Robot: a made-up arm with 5 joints.
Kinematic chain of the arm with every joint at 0, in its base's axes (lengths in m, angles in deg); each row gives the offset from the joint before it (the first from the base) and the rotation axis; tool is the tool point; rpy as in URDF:
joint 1: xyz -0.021 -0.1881 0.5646 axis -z
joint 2: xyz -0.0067 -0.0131 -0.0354 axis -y
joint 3: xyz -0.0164 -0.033 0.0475 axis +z
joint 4: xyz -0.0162 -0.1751 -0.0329 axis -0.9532 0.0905 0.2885
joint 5: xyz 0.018 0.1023 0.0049 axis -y
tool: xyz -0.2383 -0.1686 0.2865 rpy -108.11 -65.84 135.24
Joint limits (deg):
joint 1: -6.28..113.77
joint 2: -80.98..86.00
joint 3: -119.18..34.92
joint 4: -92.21..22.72
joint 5: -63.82..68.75
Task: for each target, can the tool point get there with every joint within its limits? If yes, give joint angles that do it. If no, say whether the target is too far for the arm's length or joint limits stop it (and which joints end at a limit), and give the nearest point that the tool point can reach.
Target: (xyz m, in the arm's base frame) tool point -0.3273 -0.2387 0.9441
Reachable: yes | joints 71.53 -36.56 -11.96 -16.02 -8.96
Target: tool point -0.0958 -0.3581 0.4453
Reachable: no: joint limits stop it (at a limit: joint 1, joint 3, joint 4, joint 5) | nearest point -0.2150 -0.3747 0.3283 | short by 0.168 m
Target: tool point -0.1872 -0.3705 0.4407
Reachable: no: joint limits stop it (at a limit: joint 1, joint 3, joint 4, joint 5) | nearest point -0.2662 -0.3804 0.4012 | short by 0.089 m
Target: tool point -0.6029 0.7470 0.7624
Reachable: no: too far | nearest point -0.3425 0.3215 0.6545 | short by 0.510 m
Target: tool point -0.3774 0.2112 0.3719
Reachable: yes | joints 60.58 30.89 -53.57 -64.57 -14.30
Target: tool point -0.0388 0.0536 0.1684
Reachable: yes | joints 83.21 60.29 -32.57 -81.12 32.42
